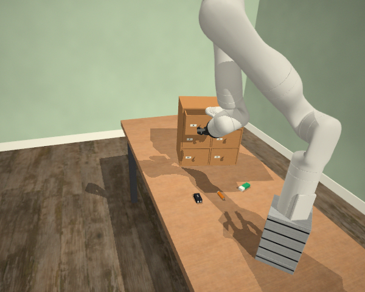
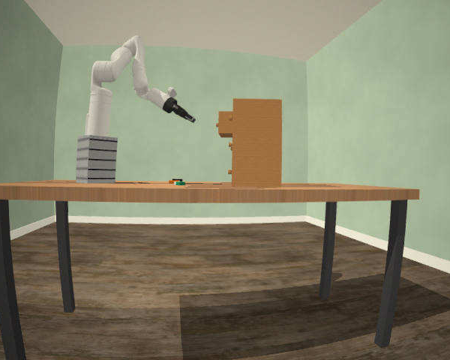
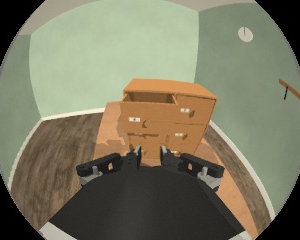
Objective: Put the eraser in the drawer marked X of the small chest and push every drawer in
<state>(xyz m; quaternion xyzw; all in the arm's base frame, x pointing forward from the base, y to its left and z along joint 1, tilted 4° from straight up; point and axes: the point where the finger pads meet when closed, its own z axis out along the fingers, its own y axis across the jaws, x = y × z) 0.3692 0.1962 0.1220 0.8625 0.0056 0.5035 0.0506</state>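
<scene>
My gripper is now 1 cm past the white eraser, 20 cm to the left of it and 30 cm above it. The rest, counted from my hand: black block (8 cm behind, 4 cm to the left, 30 cm below); orange pencil stub (6 cm behind, 7 cm to the right, 30 cm below).
</scene>
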